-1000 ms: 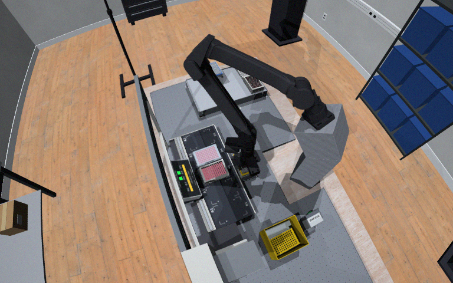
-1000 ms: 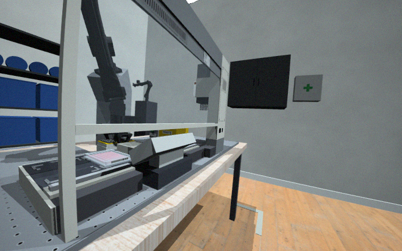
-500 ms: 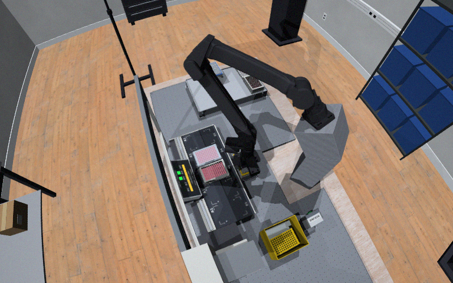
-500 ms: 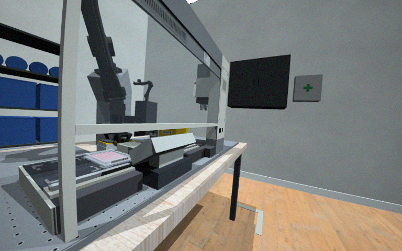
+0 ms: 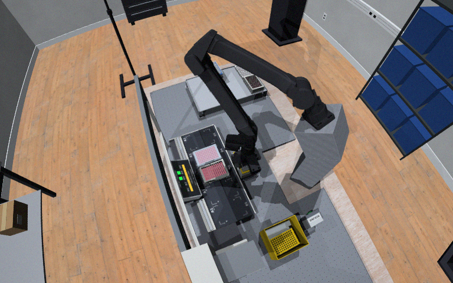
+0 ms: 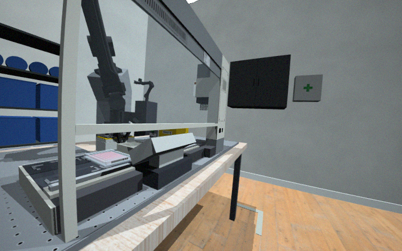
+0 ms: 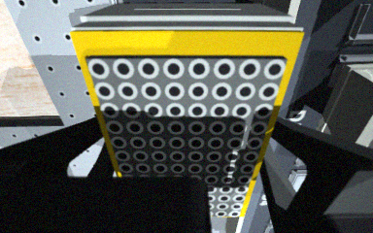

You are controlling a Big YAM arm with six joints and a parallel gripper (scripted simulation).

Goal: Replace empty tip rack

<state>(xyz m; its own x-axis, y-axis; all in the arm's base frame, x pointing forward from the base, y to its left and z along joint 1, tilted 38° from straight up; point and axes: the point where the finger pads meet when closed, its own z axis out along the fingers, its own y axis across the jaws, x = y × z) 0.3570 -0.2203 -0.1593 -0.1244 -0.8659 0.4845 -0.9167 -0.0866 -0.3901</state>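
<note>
My gripper is now 60 mm above the spare nest. Round my hand: clear tip-rack cover (360 mm to the left, 40 mm ahead, 20 mm below); then pink plate (150 mm ahead, 130 mm to the right, 10 mm below); then frame bar (350 mm ahead, 100 mm above).
</note>
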